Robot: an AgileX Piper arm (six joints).
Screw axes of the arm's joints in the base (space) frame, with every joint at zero. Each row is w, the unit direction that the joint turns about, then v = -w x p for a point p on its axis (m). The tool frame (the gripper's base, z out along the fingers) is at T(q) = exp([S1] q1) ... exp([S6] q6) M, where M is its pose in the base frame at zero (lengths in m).
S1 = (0, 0, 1, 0.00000, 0.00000, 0.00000)
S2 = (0, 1, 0, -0.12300, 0.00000, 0.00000)
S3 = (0, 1, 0, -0.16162, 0.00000, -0.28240)
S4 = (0.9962, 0, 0.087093, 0.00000, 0.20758, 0.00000)
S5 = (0, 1, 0, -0.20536, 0.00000, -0.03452)
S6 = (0.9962, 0, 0.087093, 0.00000, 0.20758, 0.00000)
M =
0.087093 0 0.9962 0.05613
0 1 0 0.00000
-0.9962 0 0.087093 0.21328
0 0 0 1
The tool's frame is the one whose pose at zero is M.
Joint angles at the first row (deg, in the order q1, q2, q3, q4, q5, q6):
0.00, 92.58, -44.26, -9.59, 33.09, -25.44
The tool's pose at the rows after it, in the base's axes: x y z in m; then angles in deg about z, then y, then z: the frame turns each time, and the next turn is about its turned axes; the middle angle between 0 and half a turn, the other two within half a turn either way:
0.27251 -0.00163 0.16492 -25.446 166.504 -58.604
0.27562 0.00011 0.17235 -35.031 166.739 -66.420
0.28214 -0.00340 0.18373 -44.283 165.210 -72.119
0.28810 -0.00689 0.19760 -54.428 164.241 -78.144
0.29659 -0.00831 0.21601 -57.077 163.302 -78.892
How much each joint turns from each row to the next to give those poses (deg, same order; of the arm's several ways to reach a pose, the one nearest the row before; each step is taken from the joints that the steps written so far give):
1.69, 0.00, -1.74, -0.65, 3.71, 1.56
0.99, 0.00, -2.11, -2.20, 3.83, 3.93
0.08, 0.00, -2.92, -3.07, 3.68, 5.15
0.00, 0.10, -3.66, -1.92, 5.33, 4.33
0.00, 0.00, -4.54, -0.38, 4.68, 0.95

